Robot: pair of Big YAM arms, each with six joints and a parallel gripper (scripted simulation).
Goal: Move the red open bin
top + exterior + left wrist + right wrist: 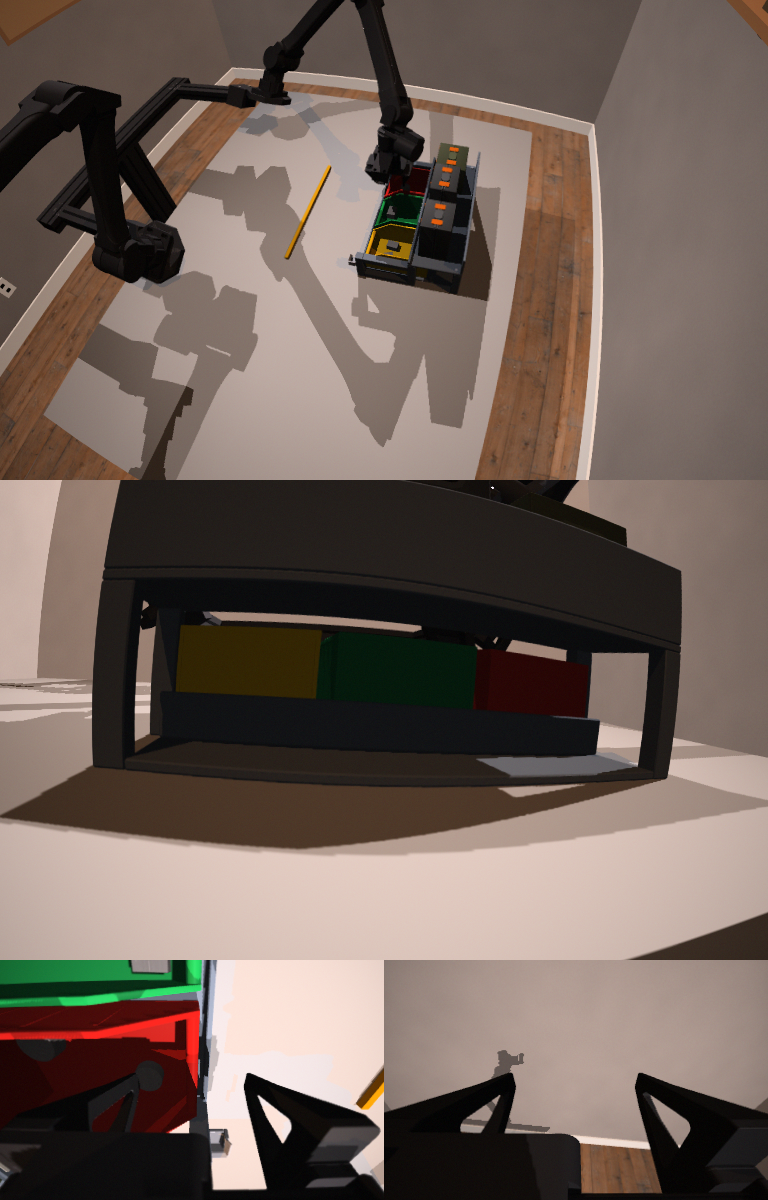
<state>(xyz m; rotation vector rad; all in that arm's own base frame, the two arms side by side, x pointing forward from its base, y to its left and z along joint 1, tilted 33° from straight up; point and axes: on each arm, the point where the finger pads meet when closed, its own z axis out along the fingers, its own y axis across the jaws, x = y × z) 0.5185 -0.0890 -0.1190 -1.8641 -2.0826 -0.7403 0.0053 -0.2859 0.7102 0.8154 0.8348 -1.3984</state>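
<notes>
The red open bin is 8 cm ahead of my left hand and 1 cm below it. Also, from my left hand: grey shelf 11 cm to the right, 11 cm ahead, 1 cm above; green bin 11 cm to the right, 8 cm ahead, 1 cm below.
</notes>
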